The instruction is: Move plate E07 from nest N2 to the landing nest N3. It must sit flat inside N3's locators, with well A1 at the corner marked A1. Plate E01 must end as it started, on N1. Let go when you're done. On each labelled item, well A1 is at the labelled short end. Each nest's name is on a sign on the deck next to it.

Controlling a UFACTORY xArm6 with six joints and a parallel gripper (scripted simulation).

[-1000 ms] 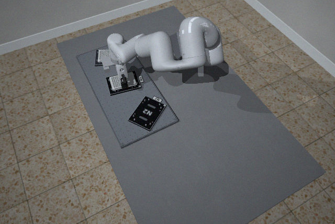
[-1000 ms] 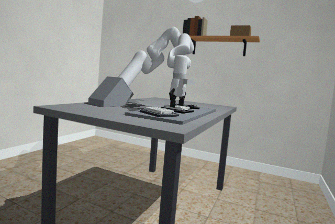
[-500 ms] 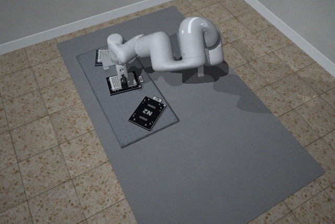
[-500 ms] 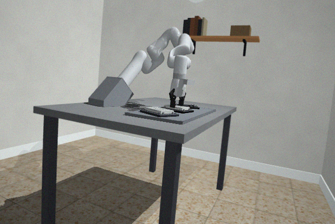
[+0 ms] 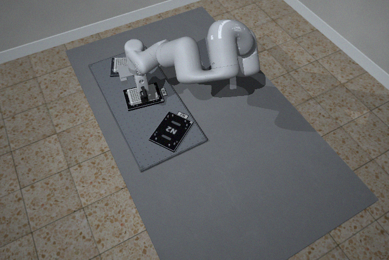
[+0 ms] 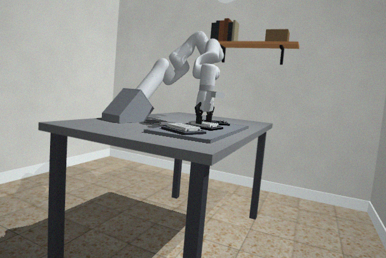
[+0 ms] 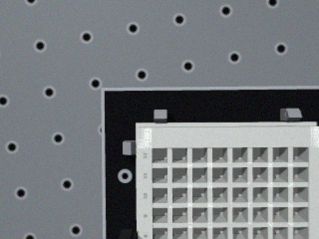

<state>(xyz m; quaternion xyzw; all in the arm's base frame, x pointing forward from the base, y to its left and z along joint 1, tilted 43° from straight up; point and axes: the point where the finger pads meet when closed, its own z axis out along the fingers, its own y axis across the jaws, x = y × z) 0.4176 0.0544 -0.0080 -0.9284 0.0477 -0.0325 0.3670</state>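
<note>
The black nest is 20 mm below my hand. The rest, counted from my hand: nest N2: 230 mm to the left, 50 mm behind, 20 mm below.
</note>
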